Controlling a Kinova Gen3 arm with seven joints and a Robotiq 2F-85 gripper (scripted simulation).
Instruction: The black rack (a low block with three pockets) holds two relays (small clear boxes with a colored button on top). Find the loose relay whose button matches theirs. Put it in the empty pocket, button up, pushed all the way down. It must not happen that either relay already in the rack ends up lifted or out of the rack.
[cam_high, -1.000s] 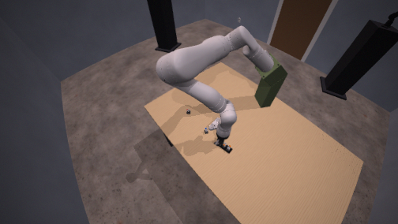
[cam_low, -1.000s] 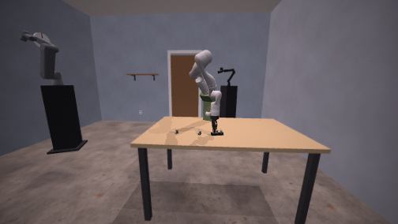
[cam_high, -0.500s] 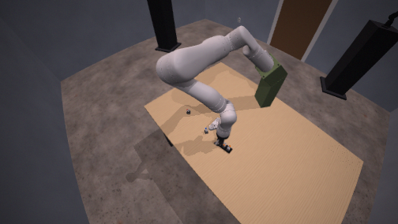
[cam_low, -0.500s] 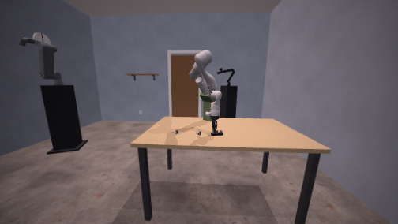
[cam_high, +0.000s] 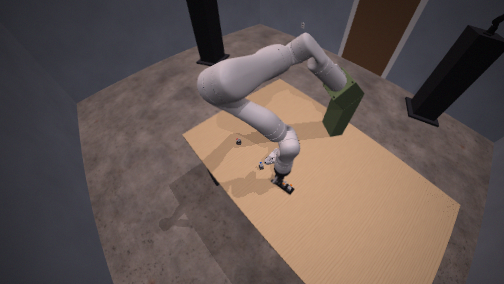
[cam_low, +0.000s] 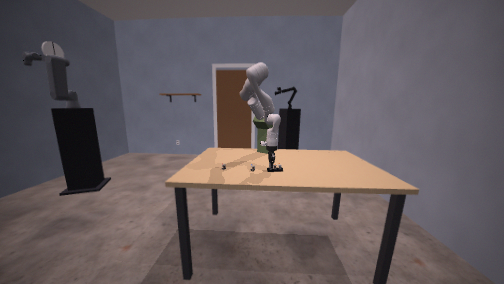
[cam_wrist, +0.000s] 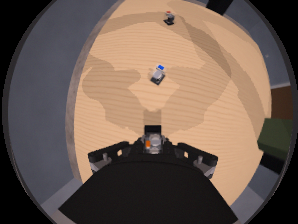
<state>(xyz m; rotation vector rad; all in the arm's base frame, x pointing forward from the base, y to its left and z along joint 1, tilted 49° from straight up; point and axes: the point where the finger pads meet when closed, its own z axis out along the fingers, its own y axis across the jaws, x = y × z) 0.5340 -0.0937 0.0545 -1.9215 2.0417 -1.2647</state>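
The rack lies 10 mm ahead of my hand, 30 mm to the left of it and 30 mm below it.
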